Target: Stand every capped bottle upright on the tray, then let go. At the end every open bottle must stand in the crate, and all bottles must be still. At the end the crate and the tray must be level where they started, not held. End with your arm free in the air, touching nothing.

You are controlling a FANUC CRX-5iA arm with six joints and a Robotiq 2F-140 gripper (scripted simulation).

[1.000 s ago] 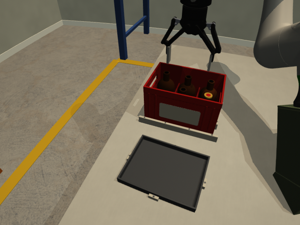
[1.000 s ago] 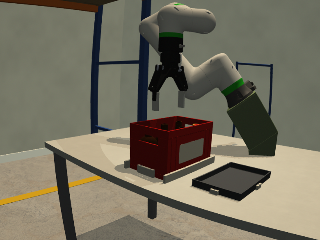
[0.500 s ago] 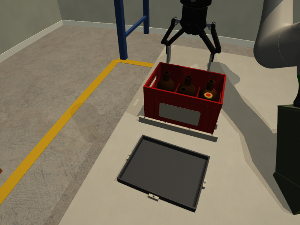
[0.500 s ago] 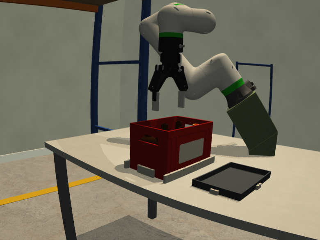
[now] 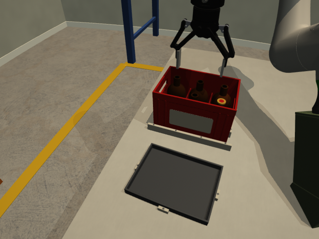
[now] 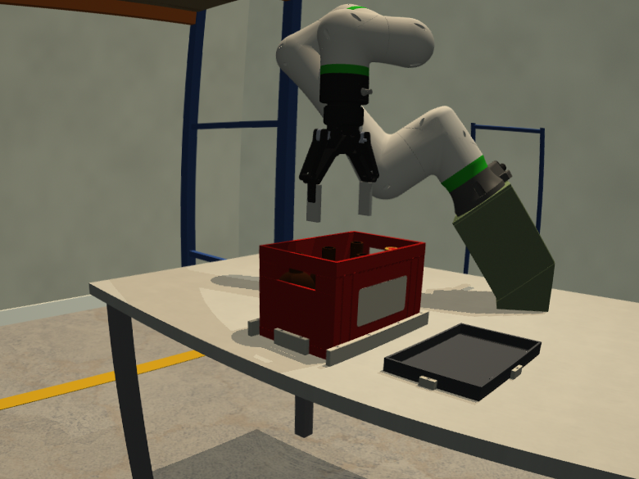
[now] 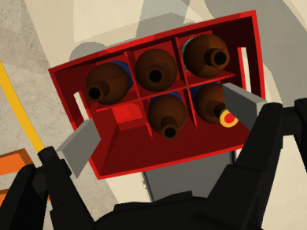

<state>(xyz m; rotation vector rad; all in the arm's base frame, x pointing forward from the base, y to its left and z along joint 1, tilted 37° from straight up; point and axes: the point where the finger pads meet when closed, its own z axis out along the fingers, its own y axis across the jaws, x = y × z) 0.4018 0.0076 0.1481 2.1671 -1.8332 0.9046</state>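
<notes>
Right now my hand is 10 cm past the capped bottle, 5 cm to the right of it and 15 cm above it. The rest, counted from my hand: red crate (1 cm behind, 1 cm to the left, 15 cm below); dark tray (4 cm behind, 29 cm to the left, 22 cm below).
</notes>
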